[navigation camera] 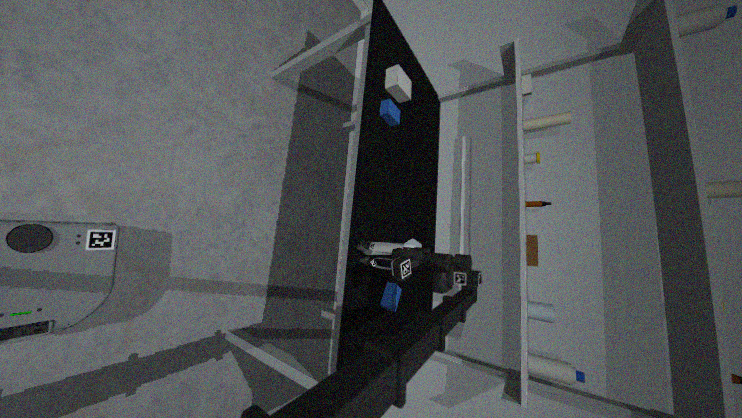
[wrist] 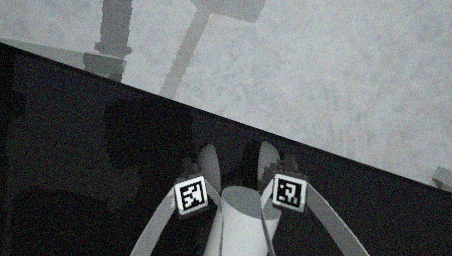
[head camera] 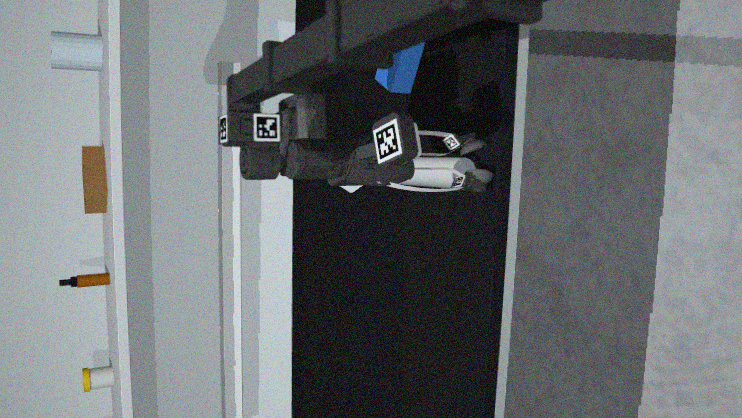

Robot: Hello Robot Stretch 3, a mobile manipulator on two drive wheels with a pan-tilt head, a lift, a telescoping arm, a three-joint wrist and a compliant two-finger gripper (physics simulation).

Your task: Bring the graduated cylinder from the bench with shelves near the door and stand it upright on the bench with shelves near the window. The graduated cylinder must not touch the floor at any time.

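Note:
The graduated cylinder is a pale tube with a white hexagonal base. It is upright over the black bench top. Whether its base touches the top is hard to tell, as the wrist covers much of it in the head view. My gripper is shut on the tube near its upper end. The finger bands press along both sides, and the fingertips reach past the rim.
A blue block lies close beside the gripper. Another blue block and a white box are at the far end. A shelf with bottles and a brown box runs behind. My arm crosses the bench.

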